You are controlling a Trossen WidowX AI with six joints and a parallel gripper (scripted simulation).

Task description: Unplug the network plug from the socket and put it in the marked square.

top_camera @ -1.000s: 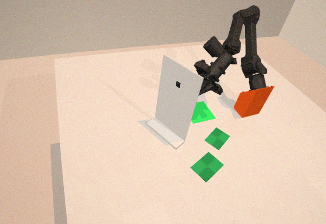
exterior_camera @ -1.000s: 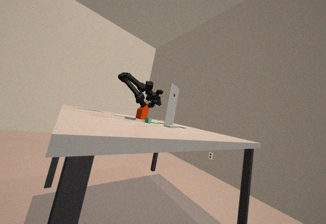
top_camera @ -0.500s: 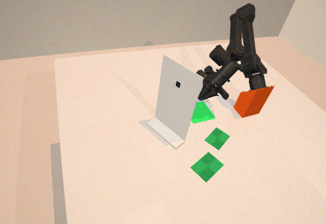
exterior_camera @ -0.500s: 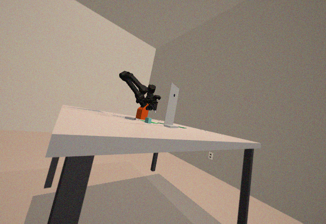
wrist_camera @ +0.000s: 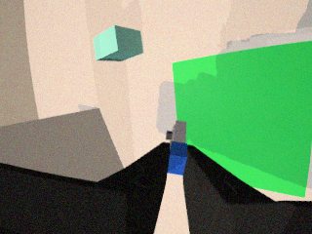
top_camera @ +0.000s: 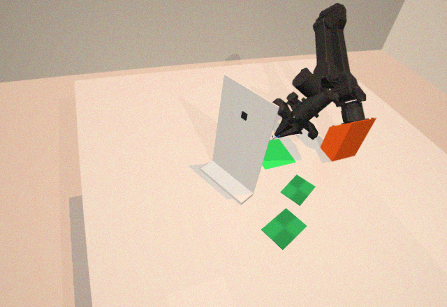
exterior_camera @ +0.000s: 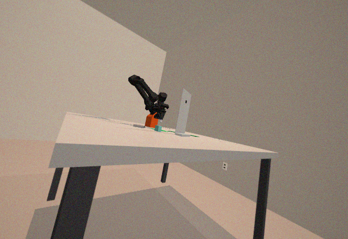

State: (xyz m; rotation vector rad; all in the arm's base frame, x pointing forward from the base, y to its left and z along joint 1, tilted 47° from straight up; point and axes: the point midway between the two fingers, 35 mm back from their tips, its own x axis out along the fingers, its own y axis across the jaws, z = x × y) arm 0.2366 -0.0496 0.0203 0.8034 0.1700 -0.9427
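The bright green square lies 80 mm below my gripper tip and 10 mm behind it. Also, from my gripper tip: thin pale tab (10 mm to the right, 10 mm ahead); then small teal block (120 mm ahead, 90 mm to the right, 60 mm below); then blue plug (right at my gripper tip).
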